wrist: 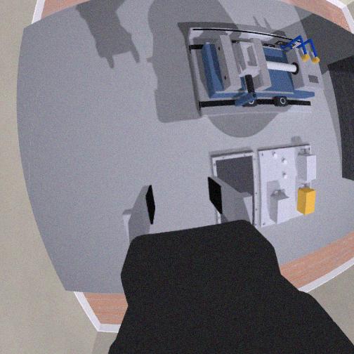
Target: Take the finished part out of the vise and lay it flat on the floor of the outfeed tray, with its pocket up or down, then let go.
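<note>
The vise (212,72) stands at the upper right of the wrist view, with a blue body and light grey jaws. The finished part (248,57), a light grey block with a rectangular pocket, sits between the jaws. The outfeed tray (232,154), with a pale rim and a dark floor, lies below the vise in the view. Its lower part is hidden behind my right finger, so I cannot tell what lies there. My gripper (180,192) is open with nothing between its fingers. It hangs above the table, well apart from the part and the vise.
A white plate (268,172) with small pegs adjoins the tray's right side. Two light grey blocks and a yellow block (306,201) stand on or beside it. The vise has a blue and black handle (246,98) on its near side. A dark object (345,120) is at the right edge.
</note>
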